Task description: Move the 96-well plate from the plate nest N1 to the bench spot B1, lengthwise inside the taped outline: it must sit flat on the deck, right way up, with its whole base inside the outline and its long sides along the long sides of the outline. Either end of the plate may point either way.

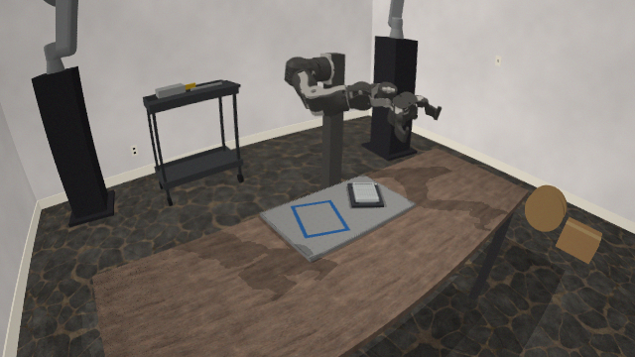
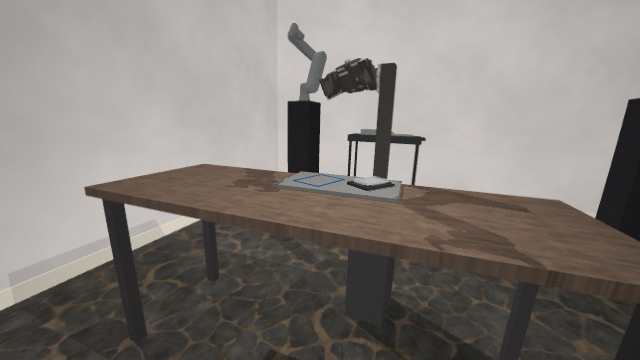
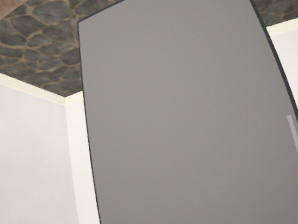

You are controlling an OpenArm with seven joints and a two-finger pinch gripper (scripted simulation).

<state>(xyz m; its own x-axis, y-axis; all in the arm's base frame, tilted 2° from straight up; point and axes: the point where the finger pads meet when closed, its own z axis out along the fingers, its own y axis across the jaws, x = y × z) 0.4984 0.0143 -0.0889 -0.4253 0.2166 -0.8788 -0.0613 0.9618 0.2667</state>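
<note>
Now: the white 96-well plate 360 mm below my hand, 280 mm behind it and 30 mm to the left of it. From my hand the other things lie so: black plate nest 370 mm below, 280 mm behind, 30 mm to the left.
</note>
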